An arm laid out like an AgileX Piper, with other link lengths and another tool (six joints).
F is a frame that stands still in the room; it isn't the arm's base.
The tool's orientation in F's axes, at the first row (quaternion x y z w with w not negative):
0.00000 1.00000 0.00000 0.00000
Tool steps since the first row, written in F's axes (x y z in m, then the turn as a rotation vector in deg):
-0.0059 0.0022 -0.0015 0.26 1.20 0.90
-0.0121 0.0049 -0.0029 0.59 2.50 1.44
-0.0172 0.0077 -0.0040 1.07 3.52 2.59
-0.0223 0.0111 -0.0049 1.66 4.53 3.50
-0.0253 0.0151 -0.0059 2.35 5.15 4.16
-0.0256 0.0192 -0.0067 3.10 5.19 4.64
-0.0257 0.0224 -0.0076 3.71 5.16 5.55
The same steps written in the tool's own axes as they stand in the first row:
0.0059 0.0022 0.0015 -0.26 1.20 -0.90
0.0121 0.0049 0.0029 -0.59 2.50 -1.44
0.0172 0.0077 0.0040 -1.07 3.52 -2.59
0.0223 0.0111 0.0049 -1.66 4.53 -3.50
0.0253 0.0151 0.0059 -2.35 5.15 -4.16
0.0256 0.0192 0.0067 -3.10 5.19 -4.64
0.0257 0.0224 0.0076 -3.71 5.16 -5.55

